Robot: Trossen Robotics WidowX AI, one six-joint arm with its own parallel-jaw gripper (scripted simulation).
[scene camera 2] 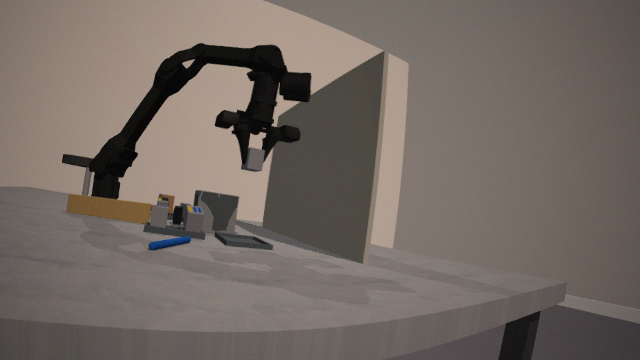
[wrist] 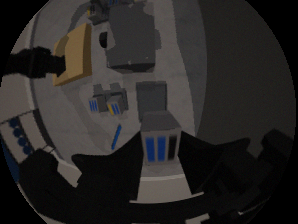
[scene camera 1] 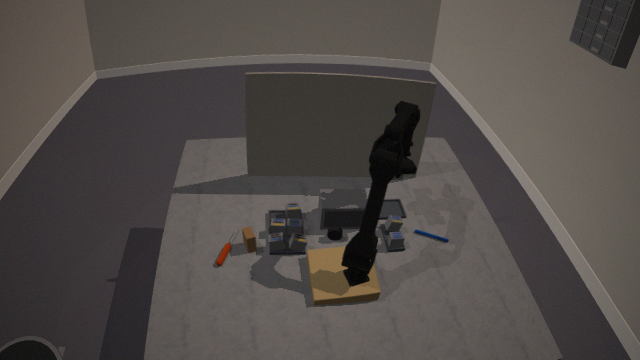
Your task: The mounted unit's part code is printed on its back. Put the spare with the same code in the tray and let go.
Labels:
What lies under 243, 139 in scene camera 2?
The gripper.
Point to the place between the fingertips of the gripper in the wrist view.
157, 130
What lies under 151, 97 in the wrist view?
A dark tray.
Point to a grey panel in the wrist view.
At 242, 99

